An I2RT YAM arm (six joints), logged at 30 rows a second.
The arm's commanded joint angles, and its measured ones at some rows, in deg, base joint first. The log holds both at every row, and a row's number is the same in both.
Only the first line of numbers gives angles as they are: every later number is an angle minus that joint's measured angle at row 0.
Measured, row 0:
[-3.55, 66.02, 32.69, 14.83, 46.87, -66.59]
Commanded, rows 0 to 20:
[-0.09, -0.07, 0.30, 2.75, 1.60, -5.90]
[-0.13, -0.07, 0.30, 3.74, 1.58, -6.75]
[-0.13, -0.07, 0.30, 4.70, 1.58, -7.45]
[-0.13, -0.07, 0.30, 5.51, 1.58, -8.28]
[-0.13, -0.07, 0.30, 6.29, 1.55, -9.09]
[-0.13, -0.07, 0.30, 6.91, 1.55, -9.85]
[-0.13, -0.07, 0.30, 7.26, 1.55, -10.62]
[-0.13, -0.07, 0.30, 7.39, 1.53, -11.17]
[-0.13, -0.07, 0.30, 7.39, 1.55, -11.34]
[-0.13, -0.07, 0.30, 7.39, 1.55, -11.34]
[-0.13, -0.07, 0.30, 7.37, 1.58, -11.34]
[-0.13, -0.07, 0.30, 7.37, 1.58, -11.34]
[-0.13, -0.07, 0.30, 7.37, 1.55, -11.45]
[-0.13, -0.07, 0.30, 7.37, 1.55, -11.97]
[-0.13, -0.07, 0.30, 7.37, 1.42, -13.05]
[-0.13, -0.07, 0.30, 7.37, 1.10, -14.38]
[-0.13, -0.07, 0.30, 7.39, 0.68, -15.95]
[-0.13, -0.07, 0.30, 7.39, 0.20, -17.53]
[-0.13, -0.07, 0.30, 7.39, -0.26, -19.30]
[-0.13, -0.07, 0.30, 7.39, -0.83, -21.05]
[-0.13, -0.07, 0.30, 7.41, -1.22, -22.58]
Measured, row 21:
[-0.05, 0.00, 0.00, 7.10, 0.33, -16.50]
